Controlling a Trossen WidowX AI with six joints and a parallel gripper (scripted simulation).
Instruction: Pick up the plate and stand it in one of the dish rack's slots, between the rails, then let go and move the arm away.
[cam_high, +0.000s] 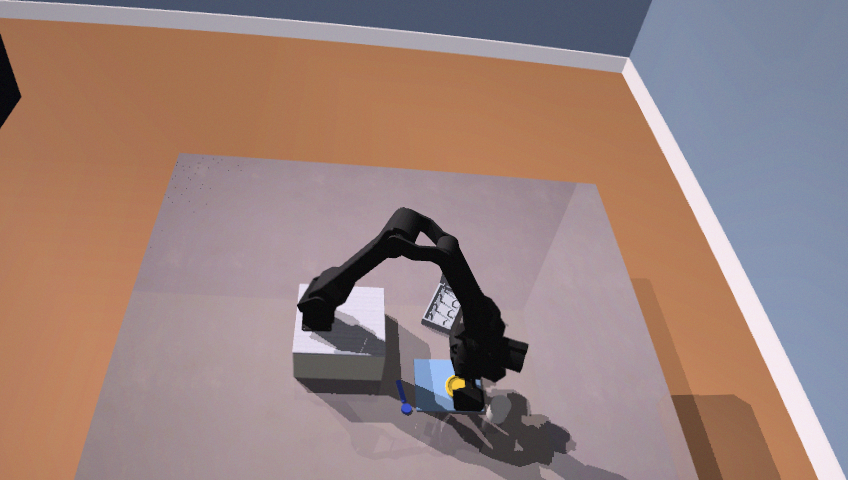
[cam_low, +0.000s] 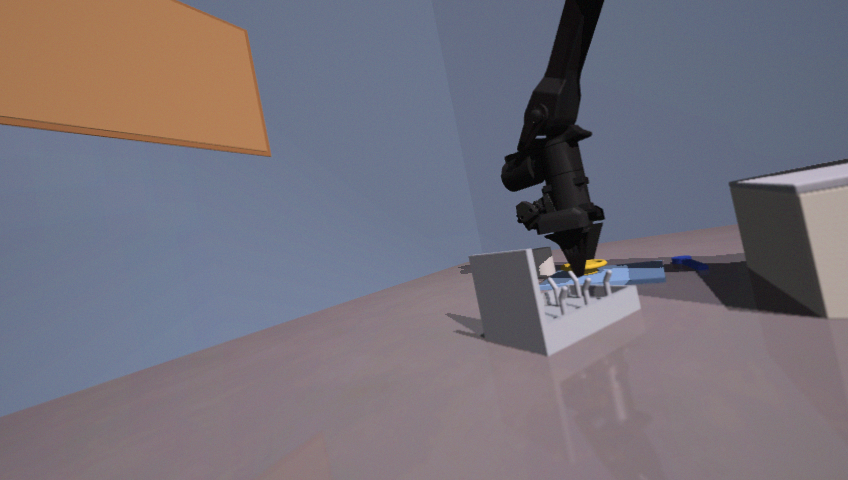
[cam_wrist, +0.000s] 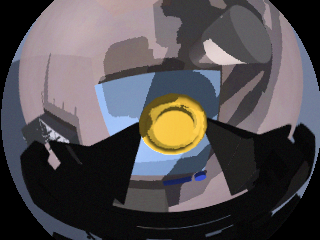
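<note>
Right now my gripper tip is 20 mm past the light blue mat, 10 mm to the right of it and 10 mm above it. Also, from my gripper tip: yellow plate 10 mm above; then blue spoon 130 mm behind, 20 mm to the right; then white cup 80 mm ahead, 60 mm to the right, 20 mm above.
</note>
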